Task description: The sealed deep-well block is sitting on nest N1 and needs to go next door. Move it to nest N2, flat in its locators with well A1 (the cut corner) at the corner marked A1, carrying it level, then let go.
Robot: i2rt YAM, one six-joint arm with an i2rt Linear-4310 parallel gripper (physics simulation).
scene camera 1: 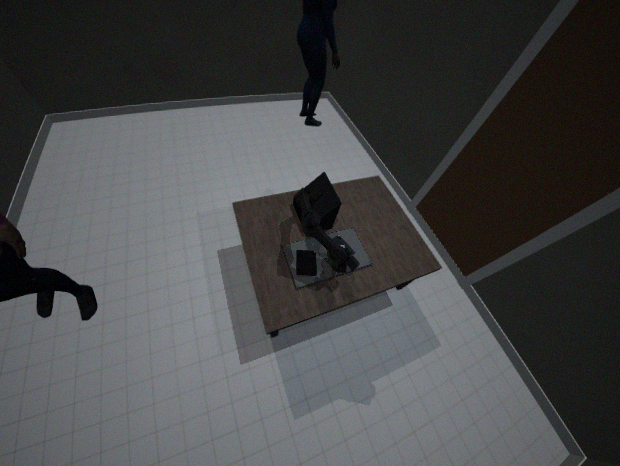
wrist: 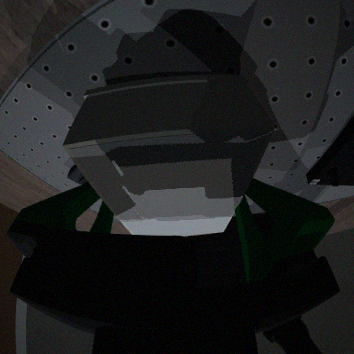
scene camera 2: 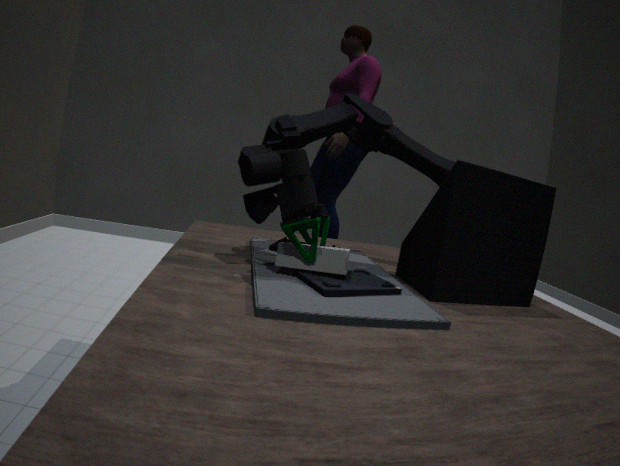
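Seen in the pictures: gripper, fingertip midpoint: [wrist: 174, 177] [scene camera 2: 316, 259]; arm's base, link origin: [scene camera 1: 311, 199] [scene camera 2: 481, 224].
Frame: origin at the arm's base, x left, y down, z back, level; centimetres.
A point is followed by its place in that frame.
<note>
The pale deep-well block [scene camera 2: 330, 261] @(y 10.4, x 6.1, z -37.9 cm) [wrist: 170, 175] @(y 9.2, x -0.8, z -42.5 cm) is between the green fingers of my gripper [scene camera 2: 311, 254] @(y 11.5, x 1.1, z -38.9 cm) [wrist: 174, 177] @(y 11.5, x 1.1, z -38.9 cm), which is shut on it. It looks roughly level, low over the left and far part of a dark nest [scene camera 2: 353, 286] @(y 13.3, x 10.8, z -34.8 cm); whether it touches the nest is unclear. In scene camera 1 the arm hides most of the block. The other dark nest [scene camera 1: 305, 263] @(y 13.3, x -20.0, z -35.1 cm) lies left of the gripper there, and its edge shows at the right of the wrist view. The N1, N2 and A1 marks are unreadable, and the cut corner cannot be made out.
Both nests lie on a grey perforated board [scene camera 1: 299, 281] @(y 14.4, x -28.0, z -43.7 cm) [scene camera 2: 350, 312] @(y 14.4, x 20.3, z -38.7 cm) [wrist: 37, 127] @(y 14.4, x 10.9, z -46.8 cm) on the wooden table [scene camera 1: 400, 240] @(y 15.8, x 51.9, z -45.3 cm) [scene camera 2: 250, 390] @(y 15.7, x 39.3, z -55.5 cm). The arm's black base box [scene camera 1: 328, 202] @(y -6.7, x 5.4, z -10.9 cm) [scene camera 2: 486, 240] @(y 2.4, x 11.0, z -7.4 cm) stands beside the board. People stand beyond the table.
</note>
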